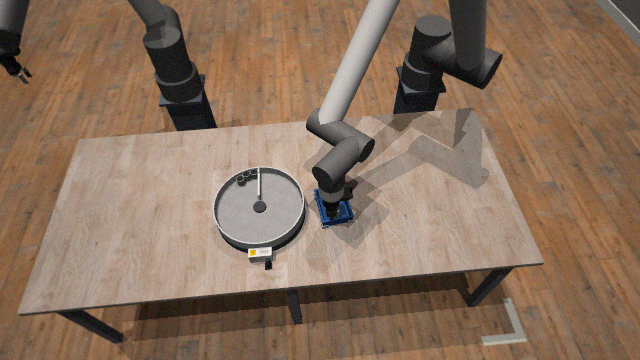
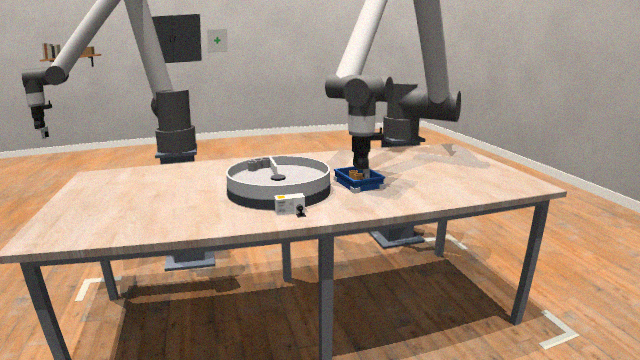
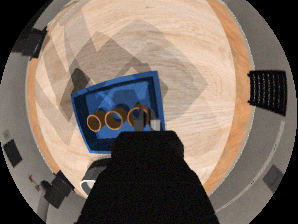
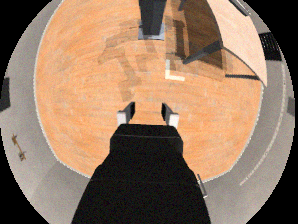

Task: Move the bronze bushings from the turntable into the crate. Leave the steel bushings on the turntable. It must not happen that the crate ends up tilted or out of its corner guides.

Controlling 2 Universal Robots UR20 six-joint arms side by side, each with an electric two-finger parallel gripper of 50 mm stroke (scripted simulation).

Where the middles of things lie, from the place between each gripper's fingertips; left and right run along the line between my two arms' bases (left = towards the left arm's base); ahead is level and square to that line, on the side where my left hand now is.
Scene:
Right now the blue crate (image 2: 376, 179) is 6 cm behind my left hand, 1 cm to the right of it and 2 cm below it. Also, from my left hand: turntable (image 1: 240, 214) (6 cm behind, 35 cm to the right).

